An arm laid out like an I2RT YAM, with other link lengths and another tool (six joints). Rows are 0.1 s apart.
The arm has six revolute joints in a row. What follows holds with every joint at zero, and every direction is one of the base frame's.
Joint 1 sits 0.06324 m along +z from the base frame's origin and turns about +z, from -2.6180 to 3.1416 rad.
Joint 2 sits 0.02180 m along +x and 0.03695 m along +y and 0.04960 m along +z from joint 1 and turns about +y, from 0.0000 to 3.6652 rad.
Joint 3 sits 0.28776 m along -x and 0.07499 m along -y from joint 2 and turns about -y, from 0.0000 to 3.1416 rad.
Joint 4 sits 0.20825 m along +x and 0.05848 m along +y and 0.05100 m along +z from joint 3 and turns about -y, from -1.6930 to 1.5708 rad.
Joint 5 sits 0.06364 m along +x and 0.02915 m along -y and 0.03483 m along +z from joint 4 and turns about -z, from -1.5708 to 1.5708 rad.
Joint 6 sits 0.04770 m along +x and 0.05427 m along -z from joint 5 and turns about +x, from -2.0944 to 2.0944 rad.
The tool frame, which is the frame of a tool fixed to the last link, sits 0.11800 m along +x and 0.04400 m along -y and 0.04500 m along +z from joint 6; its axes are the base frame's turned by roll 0.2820, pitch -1.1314 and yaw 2.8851 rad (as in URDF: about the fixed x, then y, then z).
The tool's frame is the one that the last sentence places.
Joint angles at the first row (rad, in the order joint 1, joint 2, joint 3, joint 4, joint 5, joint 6):
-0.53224 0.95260 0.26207 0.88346 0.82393 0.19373
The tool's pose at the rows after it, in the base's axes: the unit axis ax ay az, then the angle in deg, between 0 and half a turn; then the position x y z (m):
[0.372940 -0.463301 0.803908 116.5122 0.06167 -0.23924 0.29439]
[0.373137 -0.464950 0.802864 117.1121 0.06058 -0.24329 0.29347]
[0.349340 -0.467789 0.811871 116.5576 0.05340 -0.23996 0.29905]
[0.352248 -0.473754 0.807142 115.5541 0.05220 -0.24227 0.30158]
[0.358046 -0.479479 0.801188 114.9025 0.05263 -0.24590 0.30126]
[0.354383 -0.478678 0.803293 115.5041 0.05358 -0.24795 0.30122]
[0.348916 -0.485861 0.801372 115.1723 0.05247 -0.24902 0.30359]
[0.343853 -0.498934 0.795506 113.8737 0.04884 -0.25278 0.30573]
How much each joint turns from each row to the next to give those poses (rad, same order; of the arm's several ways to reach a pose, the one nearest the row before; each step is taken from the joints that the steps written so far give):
-0.02605 0.02842 0.03323 -0.04493 0.06368 0.01345
-0.03317 0.00008 0.00751 -0.02333 -0.03823 0.02215
-0.00353 -0.01904 -0.00908 0.03983 0.01274 -0.01195
-0.01160 0.00827 0.02143 -0.02302 0.00784 -0.00133
-0.01404 0.01858 0.01615 -0.01722 0.00012 0.00619
-0.01137 0.00662 0.00139 0.00589 -0.01872 0.01084
-0.00268 0.00455 0.01749 -0.01365 0.01209 0.00852
-0.02187 0.01858 0.02372 -0.01256 0.01248 0.00841

